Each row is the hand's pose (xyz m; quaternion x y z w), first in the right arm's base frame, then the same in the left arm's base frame.
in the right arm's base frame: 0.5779 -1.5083 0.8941 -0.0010 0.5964 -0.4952 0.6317
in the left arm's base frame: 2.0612 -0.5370 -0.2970 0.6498 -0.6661 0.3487 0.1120
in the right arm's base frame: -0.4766 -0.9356 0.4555 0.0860 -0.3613 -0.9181 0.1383
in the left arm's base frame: 1.7554 0.0961 0.7697 -0.6996 -0.3242 -0.4088 0.4883
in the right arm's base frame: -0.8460 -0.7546 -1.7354 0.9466 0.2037 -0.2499 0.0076
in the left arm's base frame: 0.1428 -0.6521 2.1147 0.2461 0.1410 -0.9487 0.1401
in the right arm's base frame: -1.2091 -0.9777 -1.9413 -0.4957 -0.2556 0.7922 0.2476
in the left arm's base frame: 0.2397 -0.7997 2.5538 0.3501 0.2462 0.8983 0.0994
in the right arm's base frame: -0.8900 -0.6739 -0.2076 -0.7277 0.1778 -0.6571 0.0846
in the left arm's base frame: 1.2484 0.1443 1.4175 0.9394 0.1132 -0.2184 0.2386
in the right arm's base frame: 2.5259 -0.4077 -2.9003 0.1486 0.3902 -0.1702 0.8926
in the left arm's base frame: -2.0502 -2.1178 -0.3121 -0.3645 0.8845 -0.2188 0.1923
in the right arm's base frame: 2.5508 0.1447 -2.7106 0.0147 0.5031 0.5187 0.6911
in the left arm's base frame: -2.2367 -1.5912 -0.4842 -0.1716 -0.9619 -0.1789 0.1150
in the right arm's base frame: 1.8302 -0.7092 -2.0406 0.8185 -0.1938 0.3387 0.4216
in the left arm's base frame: -1.0037 -1.7113 -0.0810 0.5829 0.4329 -0.3901 0.5662
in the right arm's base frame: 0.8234 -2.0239 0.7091 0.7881 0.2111 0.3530 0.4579
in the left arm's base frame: 2.1397 -1.1280 -0.3672 0.5238 0.6654 -0.4712 0.2464
